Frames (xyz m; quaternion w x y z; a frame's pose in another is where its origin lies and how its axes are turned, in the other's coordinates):
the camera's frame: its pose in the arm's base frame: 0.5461 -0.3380 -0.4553 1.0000 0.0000 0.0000 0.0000
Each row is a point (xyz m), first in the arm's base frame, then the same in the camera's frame.
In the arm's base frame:
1: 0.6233 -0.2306 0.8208
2: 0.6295 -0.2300 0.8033
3: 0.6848 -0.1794 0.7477
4: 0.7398 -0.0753 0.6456
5: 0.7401 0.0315 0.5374
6: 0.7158 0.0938 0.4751
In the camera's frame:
1: 0.0772 0.1074 1.2761
2: 0.0834 0.1080 1.2586
3: 0.1387 0.1586 1.2030
4: 0.1937 0.2627 1.1009
5: 0.1940 0.3695 0.9927
6: 0.1697 0.4318 0.9304

